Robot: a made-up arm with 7 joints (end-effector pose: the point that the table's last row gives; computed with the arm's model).
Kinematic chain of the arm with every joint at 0, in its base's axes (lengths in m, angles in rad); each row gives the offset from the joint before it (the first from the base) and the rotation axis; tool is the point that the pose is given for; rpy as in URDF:
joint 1: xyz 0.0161 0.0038 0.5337 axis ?
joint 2: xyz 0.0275 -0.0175 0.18 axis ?
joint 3: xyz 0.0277 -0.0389 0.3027 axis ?
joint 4: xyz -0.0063 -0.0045 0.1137 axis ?
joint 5: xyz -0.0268 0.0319 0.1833 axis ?
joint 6: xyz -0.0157 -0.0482 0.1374 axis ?
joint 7: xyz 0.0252 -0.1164 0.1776 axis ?
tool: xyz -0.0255 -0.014 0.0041 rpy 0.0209 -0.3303 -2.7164
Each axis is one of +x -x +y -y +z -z.
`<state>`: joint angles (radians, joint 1 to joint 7).
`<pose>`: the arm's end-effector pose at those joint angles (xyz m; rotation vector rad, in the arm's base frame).
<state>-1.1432 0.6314 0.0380 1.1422 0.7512 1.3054 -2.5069</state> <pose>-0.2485 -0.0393 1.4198 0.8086 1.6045 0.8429</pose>
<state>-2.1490 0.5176 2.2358 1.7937 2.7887 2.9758 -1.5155</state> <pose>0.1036 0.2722 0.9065 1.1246 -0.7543 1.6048</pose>
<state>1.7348 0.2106 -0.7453 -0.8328 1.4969 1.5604 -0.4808</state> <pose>0.1590 -0.3121 1.3843 1.9119 0.7451 -0.1247</pose>
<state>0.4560 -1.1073 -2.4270 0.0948 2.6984 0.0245 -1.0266</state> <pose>0.9160 0.1614 1.0720 -1.0467 -1.0665 -1.2138</pose>
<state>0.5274 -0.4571 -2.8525 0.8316 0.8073 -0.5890 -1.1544</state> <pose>0.0400 -0.1727 1.4569 1.8941 -0.3193 2.0208</pose>
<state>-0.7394 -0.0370 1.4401 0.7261 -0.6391 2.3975 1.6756</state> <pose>0.0256 -0.1452 1.4287 0.8401 0.4311 -0.7477</pose>
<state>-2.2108 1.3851 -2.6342 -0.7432 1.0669 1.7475 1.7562</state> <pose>0.5440 0.3585 0.9165 0.1418 2.1589 0.9077</pose>
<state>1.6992 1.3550 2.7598 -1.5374 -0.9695 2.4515 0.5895</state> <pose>0.1872 -0.0774 0.9503 -0.2718 2.7372 1.0225</pose>
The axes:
joint 1: +z
joint 2: -y
joint 3: +z
joint 4: +y
joint 5: +z
joint 6: -y
joint 7: +x

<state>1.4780 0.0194 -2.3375 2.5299 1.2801 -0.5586 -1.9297</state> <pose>0.2236 -0.0174 0.6512 -0.1527 0.4267 -1.2697</pose>
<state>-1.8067 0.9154 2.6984 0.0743 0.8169 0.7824 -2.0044</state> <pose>0.2716 0.5629 1.3215 0.7548 -1.8127 -0.8784</pose>
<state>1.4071 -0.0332 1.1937 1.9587 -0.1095 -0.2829 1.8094</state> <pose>-0.2242 0.4045 0.9531 -1.7991 -1.0471 -1.7837</pose>
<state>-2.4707 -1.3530 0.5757 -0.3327 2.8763 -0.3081 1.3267</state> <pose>-0.6160 -0.5201 1.1251 0.2282 0.7726 -1.3129</pose>
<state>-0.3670 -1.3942 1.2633 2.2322 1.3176 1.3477 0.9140</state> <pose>0.2287 0.0195 0.4633 1.6278 -2.0994 -0.4849</pose>
